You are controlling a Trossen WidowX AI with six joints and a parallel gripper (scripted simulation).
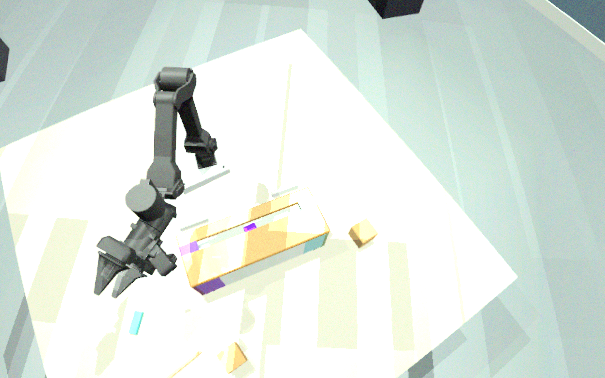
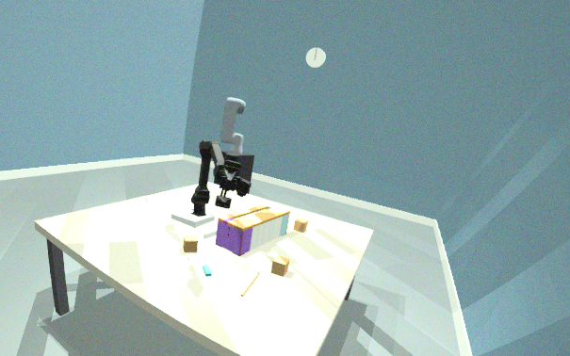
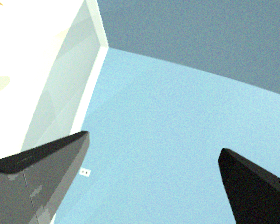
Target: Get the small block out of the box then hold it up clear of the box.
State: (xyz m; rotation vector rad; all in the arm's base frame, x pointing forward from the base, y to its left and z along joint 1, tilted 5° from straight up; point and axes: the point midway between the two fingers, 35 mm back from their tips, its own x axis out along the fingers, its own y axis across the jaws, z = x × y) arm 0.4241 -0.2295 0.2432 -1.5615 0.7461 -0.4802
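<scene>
Now: the box 130 mm behind my gripper tip, 310 mm to the left of it and 240 mm below it. Also, from my gripper tip: purple block: 120 mm behind, 310 mm to the left, 220 mm below; then thin stick: 160 mm ahead, 10 mm to the left, 300 mm below.
</scene>
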